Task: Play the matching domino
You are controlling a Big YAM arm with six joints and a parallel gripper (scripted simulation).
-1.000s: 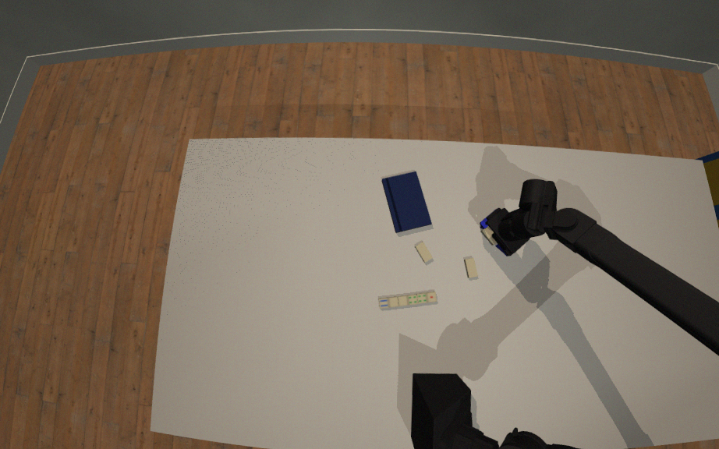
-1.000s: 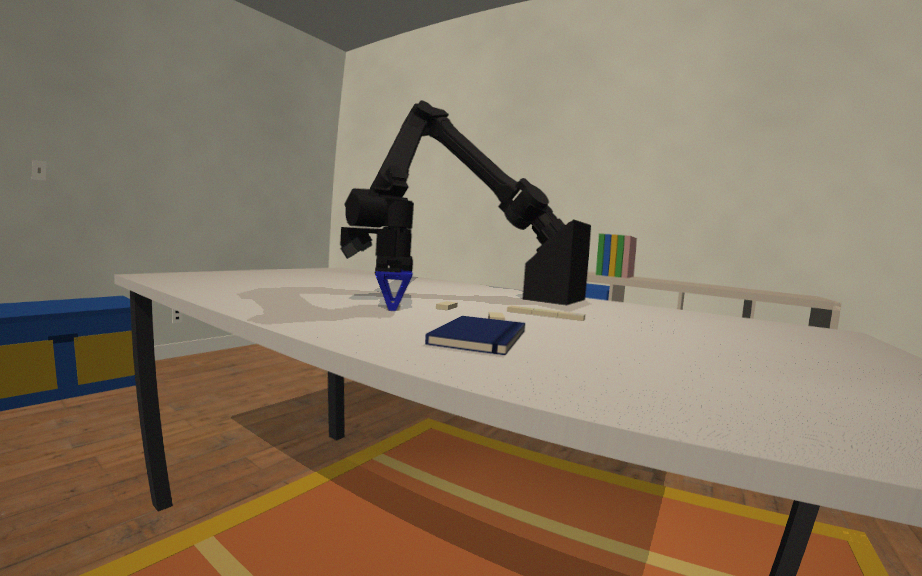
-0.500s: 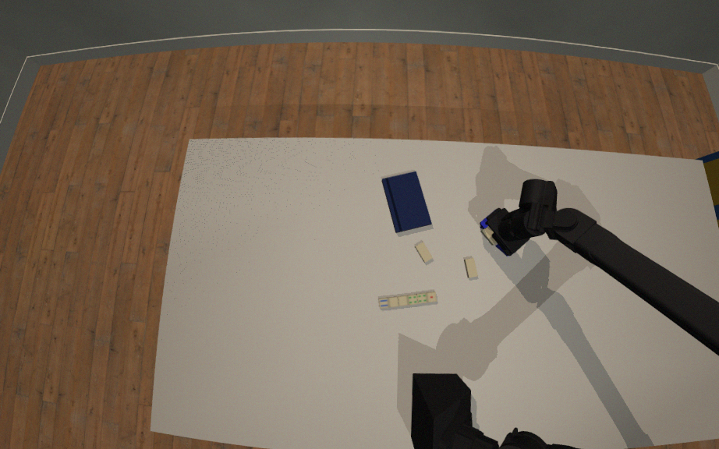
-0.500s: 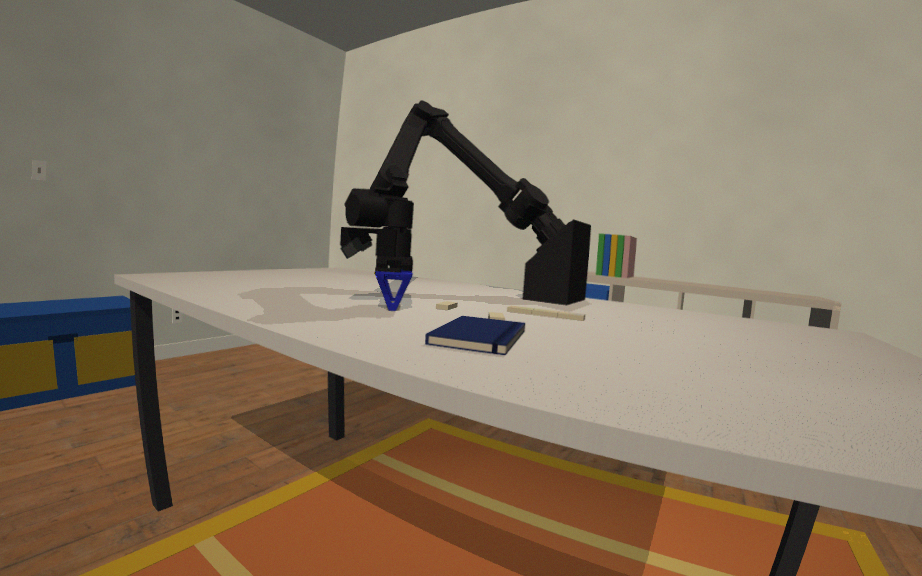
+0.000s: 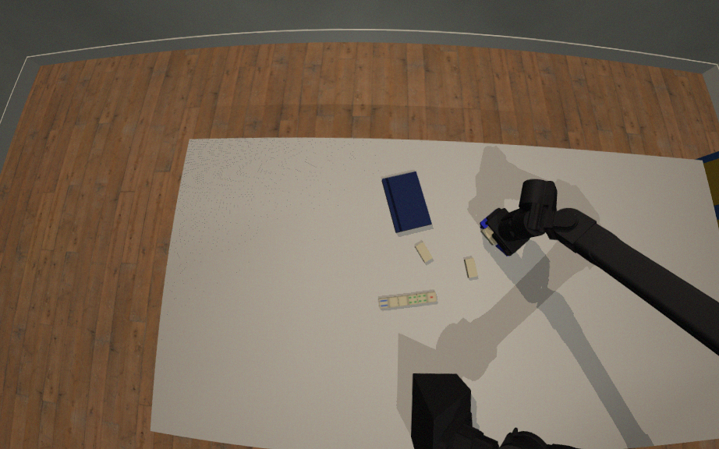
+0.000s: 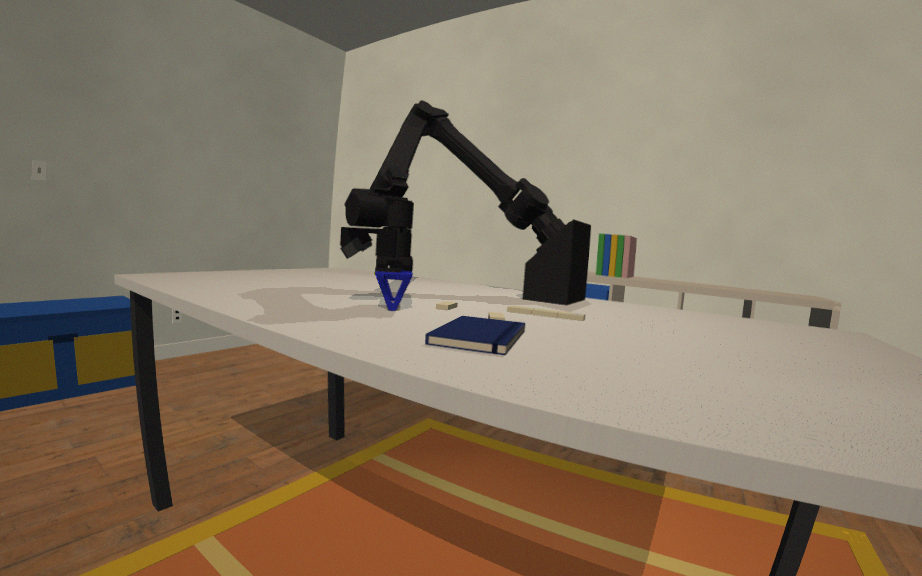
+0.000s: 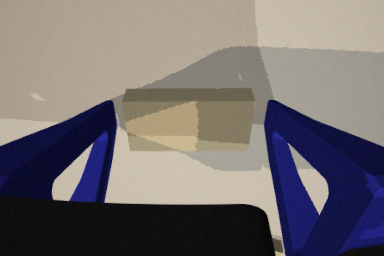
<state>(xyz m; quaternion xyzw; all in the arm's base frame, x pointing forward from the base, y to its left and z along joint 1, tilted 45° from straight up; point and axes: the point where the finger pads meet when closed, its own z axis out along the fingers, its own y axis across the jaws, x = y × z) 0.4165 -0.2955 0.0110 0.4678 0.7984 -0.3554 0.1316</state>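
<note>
My hand is right at the domino. The rest, counted from my hand: dark blue book: 230 mm to the left, 120 mm ahead.
</note>
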